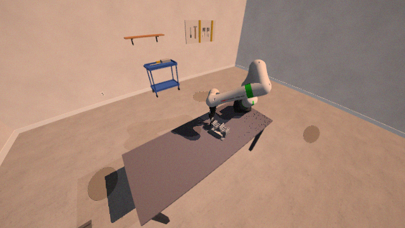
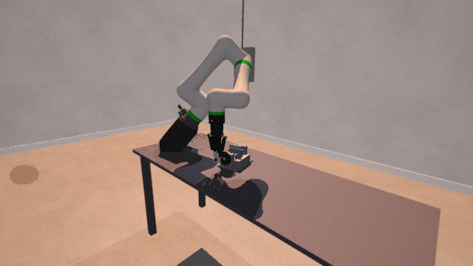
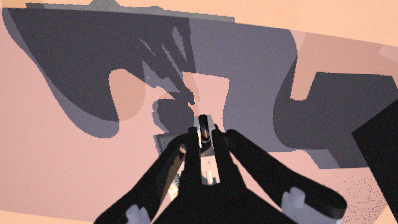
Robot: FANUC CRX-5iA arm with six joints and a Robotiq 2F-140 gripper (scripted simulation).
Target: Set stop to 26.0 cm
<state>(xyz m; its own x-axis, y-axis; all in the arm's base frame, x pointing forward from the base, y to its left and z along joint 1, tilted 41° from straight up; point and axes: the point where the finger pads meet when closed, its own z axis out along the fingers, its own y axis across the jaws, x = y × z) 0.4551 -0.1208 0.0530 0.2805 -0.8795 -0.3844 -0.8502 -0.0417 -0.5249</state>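
Right now the handwheel is 20 mm to the left of my hand and 20 mm below it. Round my hand: grey stop fixture: 10 mm behind, 160 mm to the left.
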